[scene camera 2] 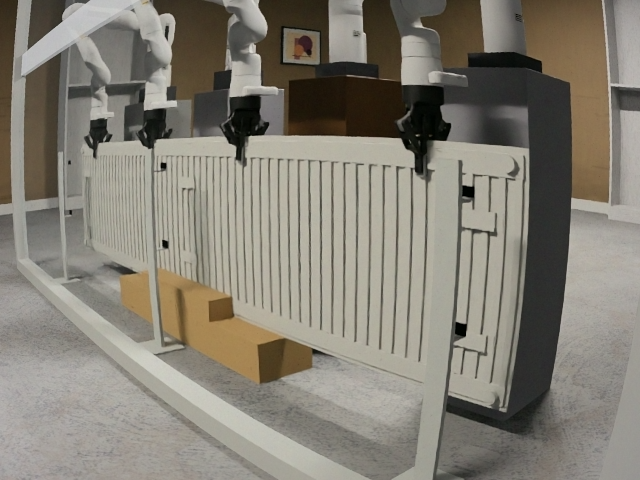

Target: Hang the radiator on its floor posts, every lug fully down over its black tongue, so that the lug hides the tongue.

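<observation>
The long white ribbed radiator (320, 242) is upright, raised off the floor behind the pale floor posts (442, 310) (155, 289) (63, 222). Grippers at the far left (95, 149), left (151, 141), centre (240, 156) and right (421, 166) appear shut on its top edge; their far fingers are hidden. Black tongues show at the right post, upper (467, 191) and lower (460, 329), the middle post (163, 165) (164, 243) and the far-left post (69, 162) (69, 212). Lugs (479, 220) (471, 343) (186, 182) (189, 257) appear apart from the tongues, lower and to the right in the picture.
A stepped yellow-brown block (206, 320) is on the floor below the radiator's left half. A white frame rail (180, 392) runs along the floor in front of the posts. Grey pedestals (547, 206) and a brown pedestal (316, 108) stand behind the radiator.
</observation>
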